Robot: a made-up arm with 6 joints. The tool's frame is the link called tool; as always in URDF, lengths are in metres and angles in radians.
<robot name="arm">
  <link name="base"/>
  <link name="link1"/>
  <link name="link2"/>
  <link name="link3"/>
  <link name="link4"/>
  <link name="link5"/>
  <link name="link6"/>
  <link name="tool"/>
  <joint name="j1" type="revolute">
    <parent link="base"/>
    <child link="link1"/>
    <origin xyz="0 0 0.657" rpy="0 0 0"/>
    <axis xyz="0 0 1"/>
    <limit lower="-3.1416" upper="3.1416" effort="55" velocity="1"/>
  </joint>
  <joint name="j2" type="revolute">
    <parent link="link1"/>
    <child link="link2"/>
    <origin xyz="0.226 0 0" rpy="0 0 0"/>
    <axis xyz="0 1 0"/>
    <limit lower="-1.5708" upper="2.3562" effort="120" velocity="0.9"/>
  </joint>
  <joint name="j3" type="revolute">
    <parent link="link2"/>
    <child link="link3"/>
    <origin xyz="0 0 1.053" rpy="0 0 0"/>
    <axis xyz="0 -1 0"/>
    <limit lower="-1.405" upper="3.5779" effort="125" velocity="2.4"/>
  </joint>
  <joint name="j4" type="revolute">
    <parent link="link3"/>
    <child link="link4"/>
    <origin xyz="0 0 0.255" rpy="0 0 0"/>
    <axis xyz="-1 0 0"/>
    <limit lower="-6.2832" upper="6.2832" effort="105" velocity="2.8"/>
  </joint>
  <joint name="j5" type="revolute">
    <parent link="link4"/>
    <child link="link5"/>
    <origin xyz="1.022 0 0" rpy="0 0 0"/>
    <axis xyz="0 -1 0"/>
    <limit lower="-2.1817" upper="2.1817" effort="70" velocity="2.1"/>
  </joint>
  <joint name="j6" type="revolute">
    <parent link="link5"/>
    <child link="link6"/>
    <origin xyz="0.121 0 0" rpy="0 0 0"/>
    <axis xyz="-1 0 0"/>
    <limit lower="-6.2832" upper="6.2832" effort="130" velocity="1.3"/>
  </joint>
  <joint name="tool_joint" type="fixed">
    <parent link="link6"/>
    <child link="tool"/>
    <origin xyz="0 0 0" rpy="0 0 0"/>
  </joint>
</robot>
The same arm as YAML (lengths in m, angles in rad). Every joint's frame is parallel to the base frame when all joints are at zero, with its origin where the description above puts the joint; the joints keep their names.
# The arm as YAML. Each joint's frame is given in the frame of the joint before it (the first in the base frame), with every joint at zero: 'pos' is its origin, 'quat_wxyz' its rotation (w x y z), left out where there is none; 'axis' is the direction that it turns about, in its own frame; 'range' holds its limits. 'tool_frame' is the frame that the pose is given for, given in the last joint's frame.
length_unit: m
angle_unit: rad
joints:
  - joint: j1
    pos: [0.0, 0.0, 0.657]
    axis: "+z"
    range: [-3.1416, 3.1416]
  - joint: j2
    pos: [0.226, 0.0, 0.0]
    axis: "+y"
    range: [-1.5708, 2.3562]
  - joint: j3
    pos: [0.0, 0.0, 1.053]
    axis: "-y"
    range: [-1.405, 3.5779]
  - joint: j4
    pos: [0.0, 0.0, 0.255]
    axis: "-x"
    range: [-6.2832, 6.2832]
  - joint: j5
    pos: [1.022, 0.0, 0.0]
    axis: "-y"
    range: [-2.1817, 2.1817]
  - joint: j6
    pos: [0.121, 0.0, 0.0]
    axis: "-x"
    range: [-6.2832, 6.2832]
tool_frame:
  pos: [0.0, 0.0, 0.0]

